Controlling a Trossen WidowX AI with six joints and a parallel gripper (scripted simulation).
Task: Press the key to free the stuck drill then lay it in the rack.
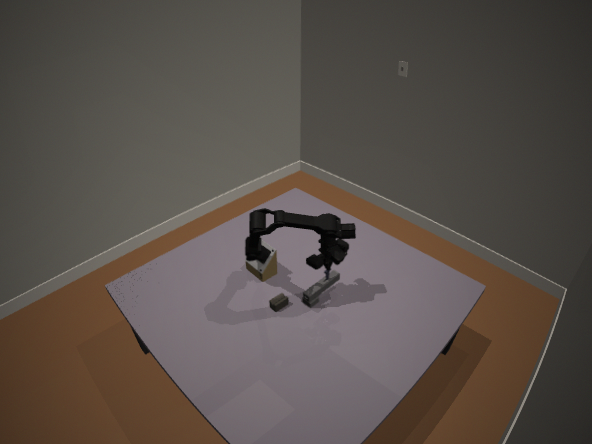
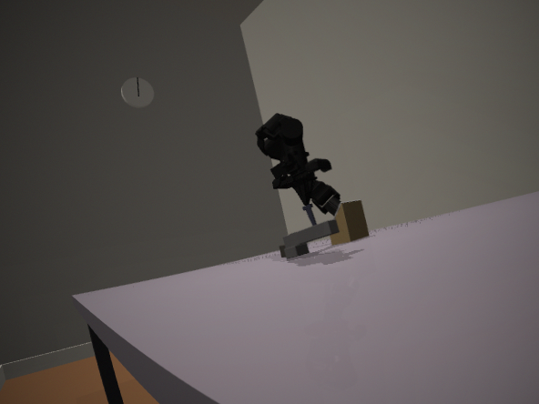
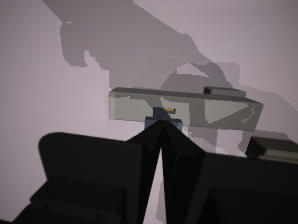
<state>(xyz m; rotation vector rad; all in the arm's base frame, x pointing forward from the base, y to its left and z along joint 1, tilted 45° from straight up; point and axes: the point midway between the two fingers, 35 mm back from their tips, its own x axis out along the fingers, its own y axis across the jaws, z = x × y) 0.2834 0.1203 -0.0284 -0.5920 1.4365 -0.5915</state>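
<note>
My gripper tip is 30 mm above the blue key. From my gripper tip the other things lie so: grey block 10 mm behind, 30 mm to the right, 90 mm below; then olive block 80 mm behind, 190 mm to the right, 120 mm below; then drill 10 mm behind, 50 mm to the right, 80 mm below.
</note>
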